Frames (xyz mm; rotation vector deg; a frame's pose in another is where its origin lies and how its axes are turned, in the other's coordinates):
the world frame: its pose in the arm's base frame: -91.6 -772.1 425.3 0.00 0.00 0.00
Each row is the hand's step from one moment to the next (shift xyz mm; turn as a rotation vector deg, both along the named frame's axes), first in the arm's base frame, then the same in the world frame.
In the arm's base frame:
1: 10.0 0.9 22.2 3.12 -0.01 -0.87
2: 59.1 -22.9 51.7 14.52 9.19 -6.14
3: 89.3 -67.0 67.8 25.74 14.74 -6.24
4: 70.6 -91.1 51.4 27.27 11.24 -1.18
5: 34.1 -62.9 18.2 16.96 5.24 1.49
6: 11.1 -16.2 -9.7 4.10 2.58 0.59
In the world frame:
1: 10.0 0.9 22.2 3.12 -0.01 -0.87
2: 59.1 -22.9 51.7 14.52 9.19 -6.14
3: 89.3 -67.0 67.8 25.74 14.74 -6.24
4: 70.6 -91.1 51.4 27.27 11.24 -1.18
5: 34.1 -62.9 18.2 16.96 5.24 1.49
6: 11.1 -16.2 -9.7 4.10 2.58 0.59

